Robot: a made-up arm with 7 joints. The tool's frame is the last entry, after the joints.
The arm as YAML. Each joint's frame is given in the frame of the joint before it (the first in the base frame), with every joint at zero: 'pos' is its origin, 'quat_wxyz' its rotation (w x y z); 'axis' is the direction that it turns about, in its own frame. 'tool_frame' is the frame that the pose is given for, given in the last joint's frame.
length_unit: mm
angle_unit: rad
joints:
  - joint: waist
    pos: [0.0, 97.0, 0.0]
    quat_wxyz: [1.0, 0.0, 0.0, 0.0]
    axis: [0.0, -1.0, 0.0]
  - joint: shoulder
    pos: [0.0, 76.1, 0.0]
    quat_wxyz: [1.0, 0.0, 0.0, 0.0]
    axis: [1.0, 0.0, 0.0]
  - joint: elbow
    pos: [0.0, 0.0, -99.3]
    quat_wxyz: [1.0, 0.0, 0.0, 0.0]
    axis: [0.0, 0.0, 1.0]
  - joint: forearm
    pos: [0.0, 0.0, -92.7]
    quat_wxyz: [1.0, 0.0, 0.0, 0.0]
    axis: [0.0, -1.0, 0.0]
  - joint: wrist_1
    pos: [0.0, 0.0, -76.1]
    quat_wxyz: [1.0, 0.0, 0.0, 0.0]
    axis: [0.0, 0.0, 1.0]
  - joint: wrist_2
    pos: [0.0, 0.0, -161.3]
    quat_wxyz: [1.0, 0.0, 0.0, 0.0]
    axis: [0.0, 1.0, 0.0]
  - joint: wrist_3
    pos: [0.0, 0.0, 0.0]
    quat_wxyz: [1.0, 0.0, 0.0, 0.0]
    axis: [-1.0, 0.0, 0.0]
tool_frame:
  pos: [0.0, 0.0, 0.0]
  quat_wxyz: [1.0, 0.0, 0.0, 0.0]
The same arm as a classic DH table. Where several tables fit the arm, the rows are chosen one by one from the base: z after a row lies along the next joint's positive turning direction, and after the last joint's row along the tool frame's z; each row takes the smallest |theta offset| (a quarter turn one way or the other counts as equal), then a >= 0, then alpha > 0; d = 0 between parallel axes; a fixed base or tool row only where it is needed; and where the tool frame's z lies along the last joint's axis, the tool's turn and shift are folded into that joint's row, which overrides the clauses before.
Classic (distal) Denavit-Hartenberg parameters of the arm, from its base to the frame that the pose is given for. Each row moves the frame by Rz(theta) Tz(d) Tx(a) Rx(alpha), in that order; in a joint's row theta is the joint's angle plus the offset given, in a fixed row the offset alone. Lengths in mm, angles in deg.
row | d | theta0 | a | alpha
base (fixed) | 0 | 0 | 0 | 90
waist | -173.1 | 90 | 0 | 90
shoulder | 0 | 90 | 0 | 90
elbow | -192 | 90 | 0 | 90
forearm | 0 | 0 | 0 | -90
wrist_1 | -237.4 | 0 | 0 | -90
wrist_2 | 0 | -90 | 0 | 90
wrist_3 | 0 | 90 | 0 | 90
tool (fixed) | 0 | -90 | 0 | 0

